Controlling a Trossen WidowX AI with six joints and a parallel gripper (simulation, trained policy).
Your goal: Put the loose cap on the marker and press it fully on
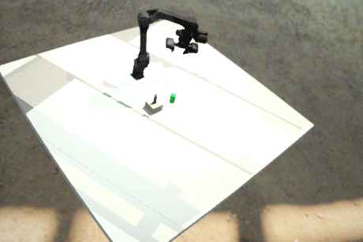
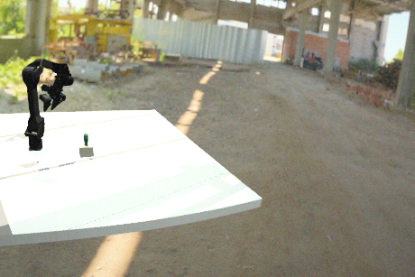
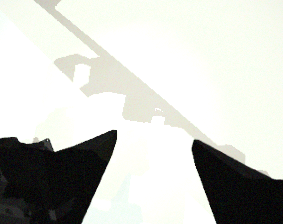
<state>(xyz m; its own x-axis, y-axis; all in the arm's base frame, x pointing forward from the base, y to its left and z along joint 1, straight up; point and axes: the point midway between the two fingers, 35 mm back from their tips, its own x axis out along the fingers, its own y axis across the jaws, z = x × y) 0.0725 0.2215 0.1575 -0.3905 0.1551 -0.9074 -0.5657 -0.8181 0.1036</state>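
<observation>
My gripper tip is now 210 mm short of the green cap, 190 mm to the left of it and 100 mm above it. Also, from my gripper tip: holder block 310 mm to the right, 200 mm ahead, 110 mm below.
</observation>
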